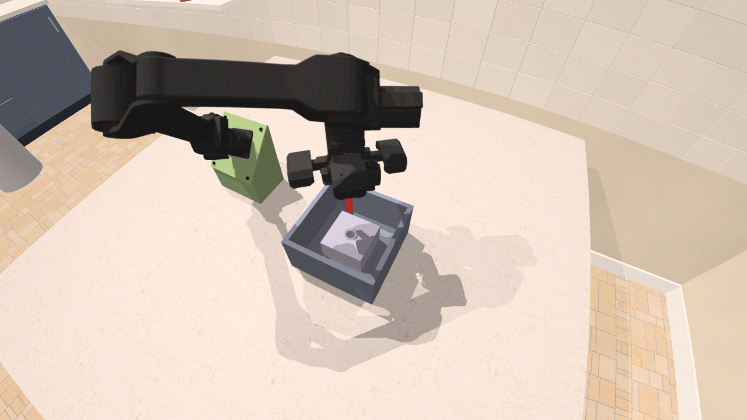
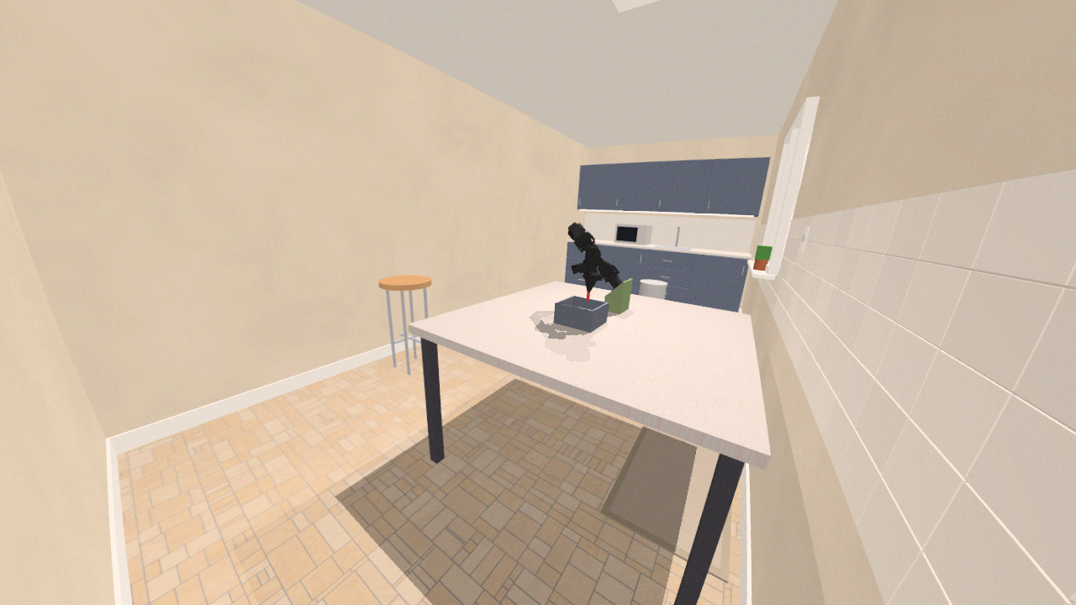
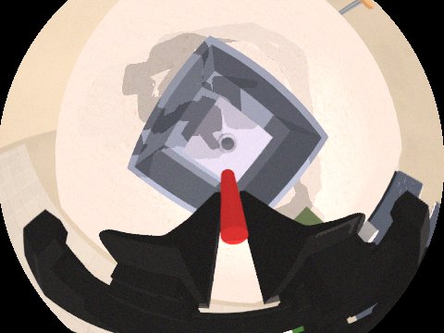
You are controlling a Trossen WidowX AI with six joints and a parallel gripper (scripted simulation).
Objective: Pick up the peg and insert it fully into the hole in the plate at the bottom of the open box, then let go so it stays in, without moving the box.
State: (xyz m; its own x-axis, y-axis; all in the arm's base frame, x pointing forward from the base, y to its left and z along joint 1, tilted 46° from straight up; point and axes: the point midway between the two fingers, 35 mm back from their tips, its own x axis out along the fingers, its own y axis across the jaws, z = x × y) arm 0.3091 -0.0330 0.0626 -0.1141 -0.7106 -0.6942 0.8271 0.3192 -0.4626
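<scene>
My gripper is now 140 mm above the pale grey plate, 20 mm to the left of it and 10 mm short of it. Round my hand: box 160 mm below, 20 mm to the right, 10 mm ahead; then red peg 40 mm below.
</scene>
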